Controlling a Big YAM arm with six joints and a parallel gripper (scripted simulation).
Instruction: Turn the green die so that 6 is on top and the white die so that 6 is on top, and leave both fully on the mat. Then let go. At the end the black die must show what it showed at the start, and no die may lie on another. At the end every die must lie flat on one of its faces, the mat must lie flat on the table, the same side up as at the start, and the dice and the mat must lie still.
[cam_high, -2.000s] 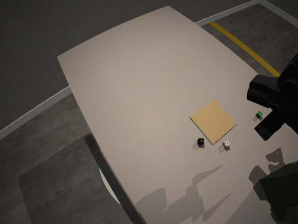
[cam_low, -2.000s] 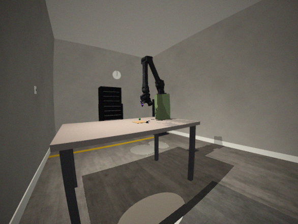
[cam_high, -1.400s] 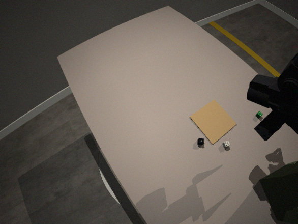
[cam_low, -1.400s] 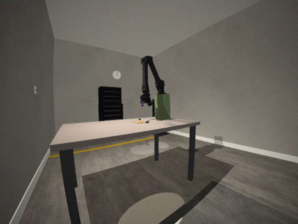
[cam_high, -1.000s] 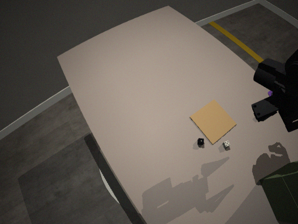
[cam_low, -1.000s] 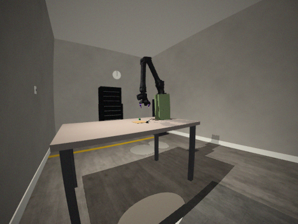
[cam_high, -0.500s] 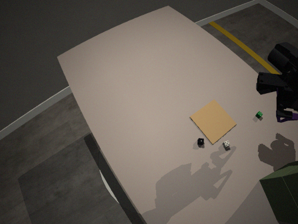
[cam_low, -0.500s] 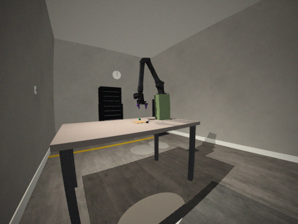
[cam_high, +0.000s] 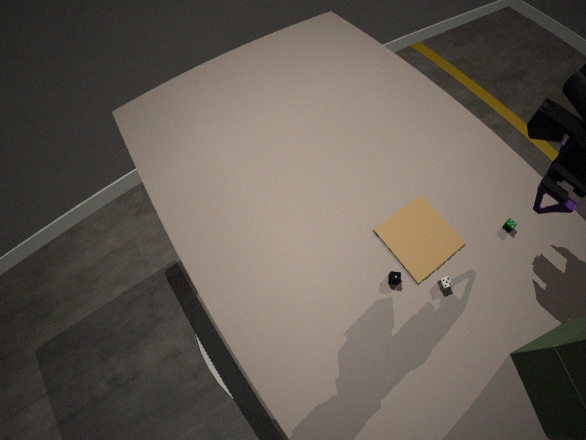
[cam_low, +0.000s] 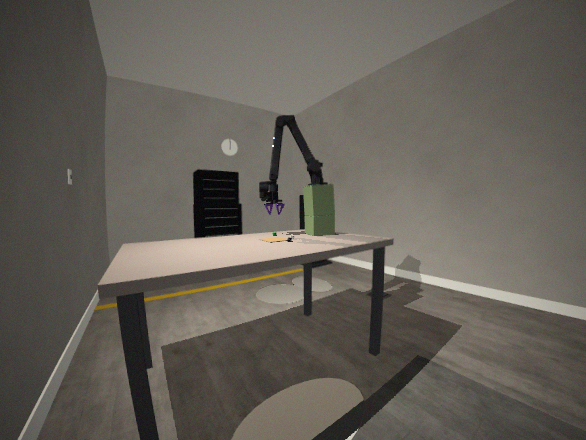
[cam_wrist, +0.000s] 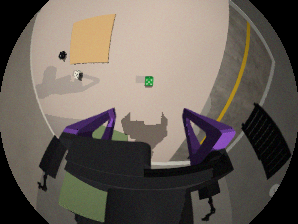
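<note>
Now: the green die 14 cm below my hand. The rest, counted from my hand: black die: 8 cm ahead, 28 cm to the left, 14 cm below; tan mat: 11 cm ahead, 18 cm to the left, 15 cm below; white die: 1 cm ahead, 21 cm to the left, 14 cm below.
</note>
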